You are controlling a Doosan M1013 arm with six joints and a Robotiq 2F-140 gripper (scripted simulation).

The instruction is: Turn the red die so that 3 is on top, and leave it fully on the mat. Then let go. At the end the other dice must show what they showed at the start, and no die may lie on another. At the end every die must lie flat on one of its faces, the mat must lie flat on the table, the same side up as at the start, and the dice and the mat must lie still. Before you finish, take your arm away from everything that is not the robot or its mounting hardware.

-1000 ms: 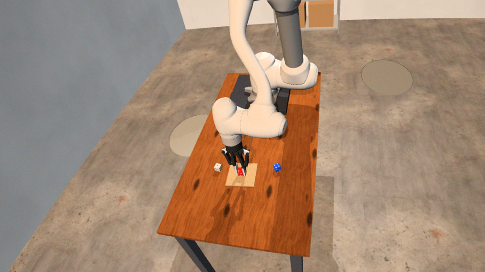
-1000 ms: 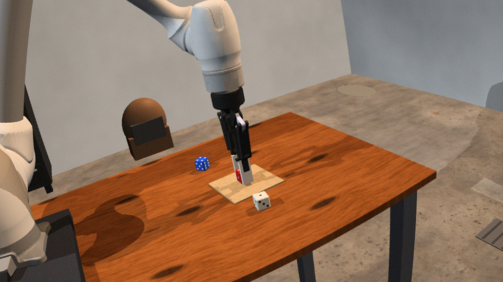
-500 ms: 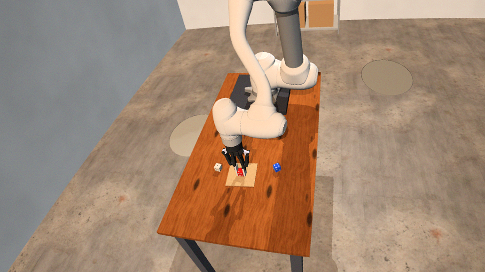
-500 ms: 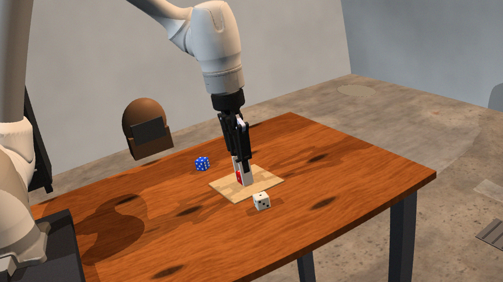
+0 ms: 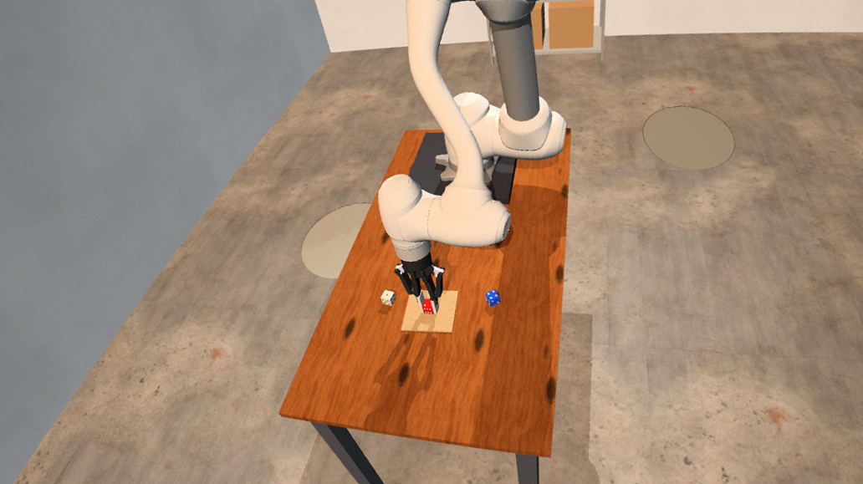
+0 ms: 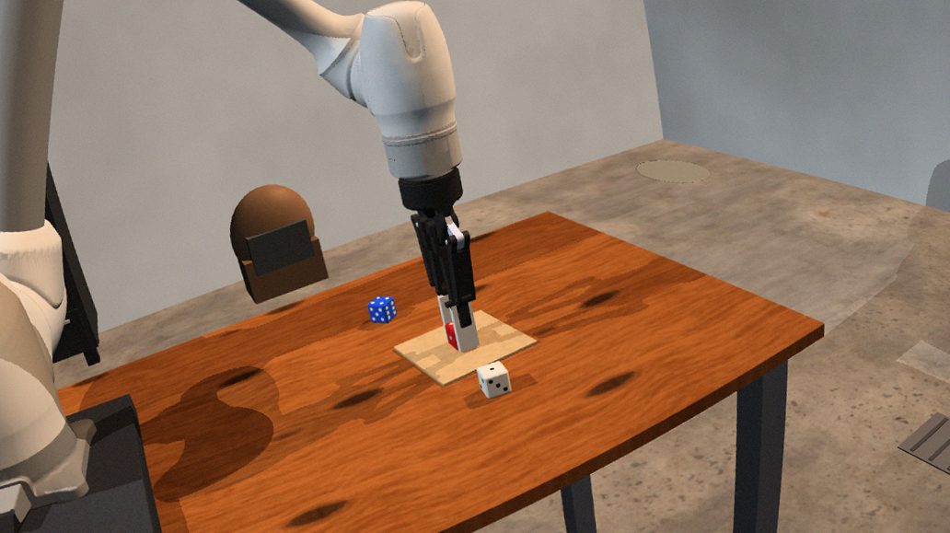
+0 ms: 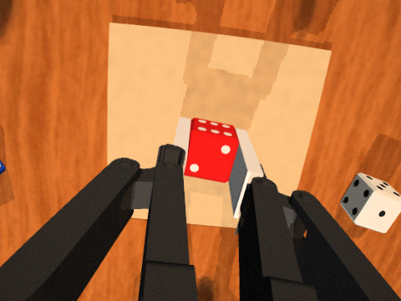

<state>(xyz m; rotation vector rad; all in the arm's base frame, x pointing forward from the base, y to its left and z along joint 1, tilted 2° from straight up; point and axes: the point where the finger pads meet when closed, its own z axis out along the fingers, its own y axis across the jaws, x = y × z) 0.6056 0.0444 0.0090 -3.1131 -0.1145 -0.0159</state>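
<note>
The red die is 20 mm below my hand. From my hand the other things lie so: tan mat: 40 mm below; white die: 10 mm behind, 130 mm to the right, 20 mm below; blue die: 70 mm behind, 160 mm to the left, 20 mm below.
</note>
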